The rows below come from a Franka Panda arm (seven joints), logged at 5 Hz.
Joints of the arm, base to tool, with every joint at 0 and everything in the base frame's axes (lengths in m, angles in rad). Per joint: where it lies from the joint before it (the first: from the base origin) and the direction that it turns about. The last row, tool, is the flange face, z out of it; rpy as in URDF.
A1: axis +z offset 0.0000 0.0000 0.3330
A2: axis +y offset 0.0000 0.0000 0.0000
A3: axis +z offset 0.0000 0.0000 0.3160
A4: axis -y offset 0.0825 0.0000 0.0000
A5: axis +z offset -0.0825 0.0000 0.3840
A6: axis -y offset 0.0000 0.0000 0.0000
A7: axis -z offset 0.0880 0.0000 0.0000
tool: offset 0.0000 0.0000 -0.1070 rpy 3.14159 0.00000 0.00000
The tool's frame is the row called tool.
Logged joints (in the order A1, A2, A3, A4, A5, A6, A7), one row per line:
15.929 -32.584 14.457 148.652 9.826 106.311 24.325
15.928 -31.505 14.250 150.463 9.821 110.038 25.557
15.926 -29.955 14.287 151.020 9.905 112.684 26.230
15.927 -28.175 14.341 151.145 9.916 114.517 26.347
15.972 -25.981 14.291 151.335 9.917 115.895 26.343
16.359 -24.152 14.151 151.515 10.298 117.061 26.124
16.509 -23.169 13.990 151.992 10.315 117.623 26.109
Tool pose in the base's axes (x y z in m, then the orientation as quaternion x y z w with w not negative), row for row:
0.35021 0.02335 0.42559 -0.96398 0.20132 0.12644 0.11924
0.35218 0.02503 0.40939 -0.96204 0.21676 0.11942 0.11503
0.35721 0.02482 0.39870 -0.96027 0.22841 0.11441 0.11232
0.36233 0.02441 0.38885 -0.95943 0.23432 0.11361 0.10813
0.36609 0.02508 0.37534 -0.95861 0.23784 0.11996 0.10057
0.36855 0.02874 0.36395 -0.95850 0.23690 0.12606 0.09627
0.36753 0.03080 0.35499 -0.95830 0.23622 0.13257 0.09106
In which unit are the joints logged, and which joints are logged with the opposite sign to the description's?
The joints are logged in degrees. Opposite sign: A3, A4.
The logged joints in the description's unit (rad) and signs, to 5 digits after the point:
0.27801 -0.56870 -0.25232 -2.59447 0.17150 1.85548 0.42455
0.27800 -0.54987 -0.24871 -2.62607 0.17141 1.92053 0.44605
0.27796 -0.52281 -0.24936 -2.63580 0.17287 1.96671 0.45780
0.27798 -0.49175 -0.25030 -2.63798 0.17307 1.99870 0.45984
0.27876 -0.45345 -0.24943 -2.64129 0.17308 2.02275 0.45977
0.28552 -0.42153 -0.24698 -2.64444 0.17973 2.04310 0.45595
0.28814 -0.40438 -0.24417 -2.65276 0.18003 2.05291 0.45569

